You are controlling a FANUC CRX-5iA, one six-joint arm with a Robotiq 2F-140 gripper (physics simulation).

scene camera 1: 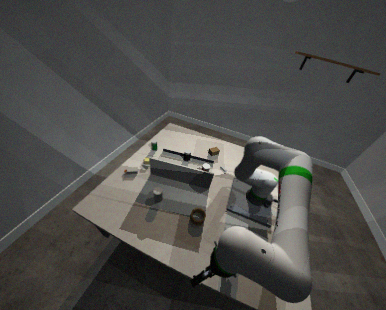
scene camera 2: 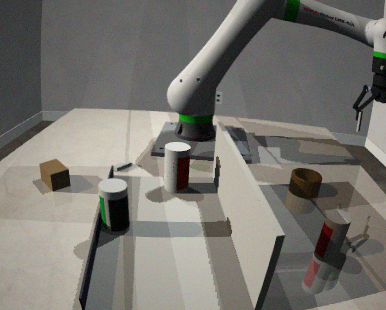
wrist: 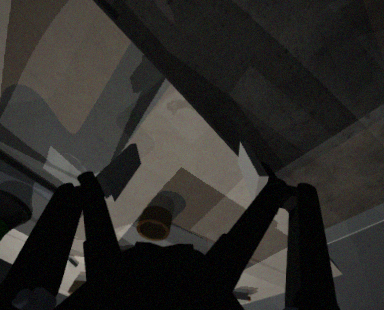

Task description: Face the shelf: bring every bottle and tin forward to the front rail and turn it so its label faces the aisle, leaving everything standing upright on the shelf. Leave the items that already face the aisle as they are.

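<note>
A black tin with a white lid and a green strip stands upright at the dark front rail, its green side toward the rail. A white bottle with a red patch stands upright back from the rail, near the white back panel; its red patch is turned toward the panel side. A white and red cylinder stands behind the panel. My gripper is open and empty, high and far from them; it is partly cut off in scene camera 2.
A brown ring-like cup is behind the panel. A brown block sits beyond the rail. A green tin, a yellow item and a lying white item are beside the shelf.
</note>
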